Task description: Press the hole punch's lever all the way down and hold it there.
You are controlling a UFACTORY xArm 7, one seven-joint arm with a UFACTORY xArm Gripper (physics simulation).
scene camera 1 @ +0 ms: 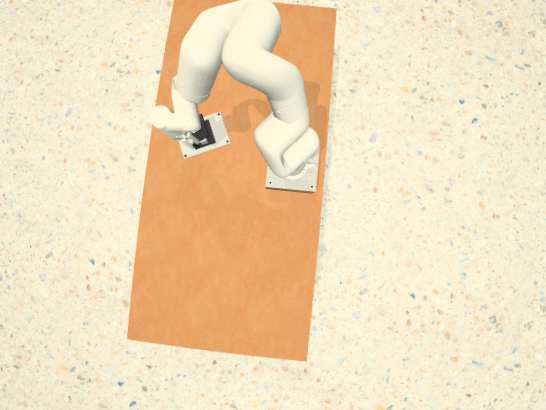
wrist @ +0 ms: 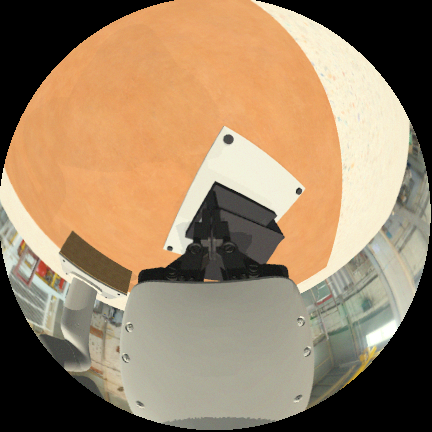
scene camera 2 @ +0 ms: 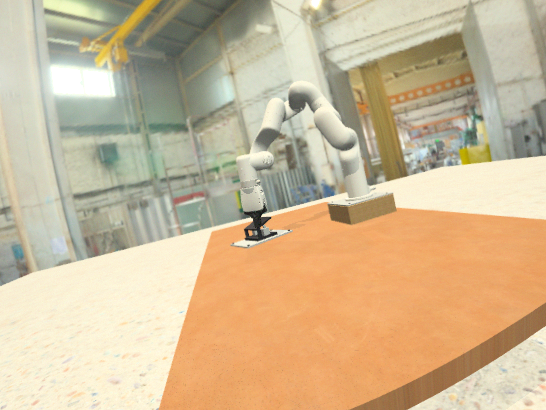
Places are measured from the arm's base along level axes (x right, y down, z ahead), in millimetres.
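Where they show: gripper, fingertip midpoint: (scene camera 1: 194, 144) (wrist: 210, 219) (scene camera 2: 258, 226); arm's base at its link origin: (wrist: 85, 281) (scene camera 2: 359, 197).
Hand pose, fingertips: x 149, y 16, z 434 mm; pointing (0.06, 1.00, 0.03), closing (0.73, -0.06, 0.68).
Each offset is from my fingertips to the centre of the thing. Level surfaces: height alone.
The black hole punch (scene camera 1: 209, 136) (scene camera 2: 256, 237) sits on a white plate @(dx +67, dy +61, dz -19 mm) (scene camera 1: 223, 131) (scene camera 2: 281, 233) (wrist: 250, 162) with dark corner bolts. Its broad dark lever @(dx +67, dy -6, dz -19 mm) (scene camera 2: 265, 220) (wrist: 257, 235) is tilted, with a gap beneath it in scene camera 2. My gripper (scene camera 2: 257, 226) (wrist: 210, 219) is shut and empty, pointing down at the lever. Its fingertips overlap the lever's area near one side edge in the wrist view; the exact contact is hidden. In scene camera 1 the arm's wrist covers the fingers and part of the punch.
The arm's base stands on a wooden block (scene camera 1: 291, 189) (scene camera 2: 367, 211) (wrist: 97, 260) to one side of the punch. Both stand on an orange table top @(dy +67 mm) (scene camera 1: 220, 275) (scene camera 2: 350, 310) (wrist: 125, 125). The punch's plate lies close to one long table edge.
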